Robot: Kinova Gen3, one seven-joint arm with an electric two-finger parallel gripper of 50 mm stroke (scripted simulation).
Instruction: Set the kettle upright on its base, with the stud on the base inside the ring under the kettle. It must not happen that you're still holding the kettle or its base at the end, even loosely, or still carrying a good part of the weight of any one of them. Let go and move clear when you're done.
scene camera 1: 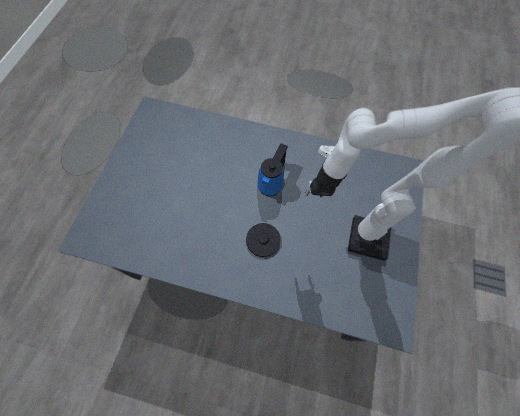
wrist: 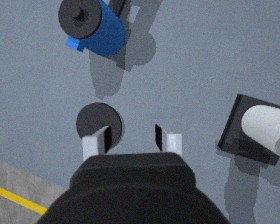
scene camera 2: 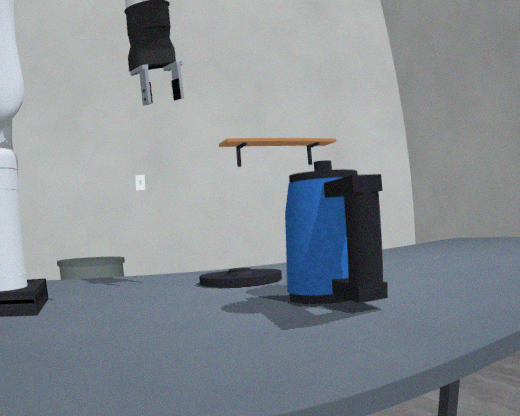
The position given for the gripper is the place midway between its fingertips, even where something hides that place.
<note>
In view: the gripper (scene camera 2: 163,101), a blue kettle (scene camera 2: 323,206) and a round black base (scene camera 2: 237,277).
The blue kettle is seen too in scene camera 1 (scene camera 1: 270,178). The round black base also shows in scene camera 1 (scene camera 1: 263,240) and in the wrist view (wrist: 96,115). The gripper also shows in the wrist view (wrist: 133,134).
</note>
